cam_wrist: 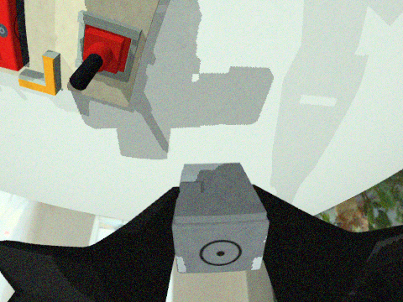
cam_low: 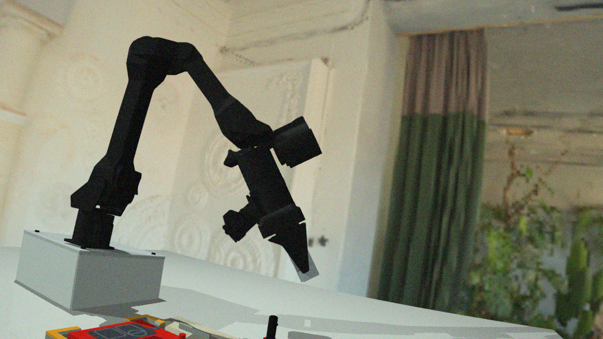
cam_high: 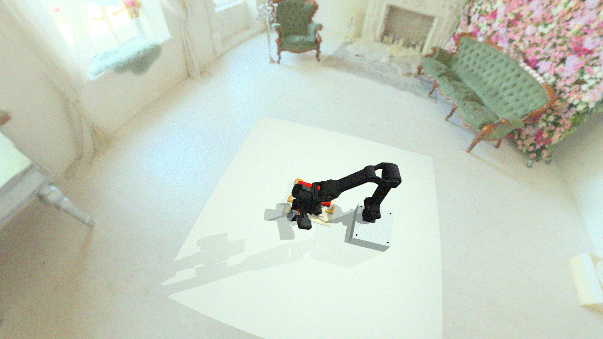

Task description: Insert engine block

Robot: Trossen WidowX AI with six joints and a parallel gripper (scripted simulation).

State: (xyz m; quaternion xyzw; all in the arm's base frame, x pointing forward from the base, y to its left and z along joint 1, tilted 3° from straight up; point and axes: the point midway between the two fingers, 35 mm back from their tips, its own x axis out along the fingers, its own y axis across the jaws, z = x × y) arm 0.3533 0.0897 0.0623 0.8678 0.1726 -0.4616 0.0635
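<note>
My gripper tip is 70 mm past the clamp cradle, 180 mm to the left of it and 110 mm above it. Round my gripper tip: grey engine block (10 mm behind, 10 mm to the right, 10 mm above).
</note>
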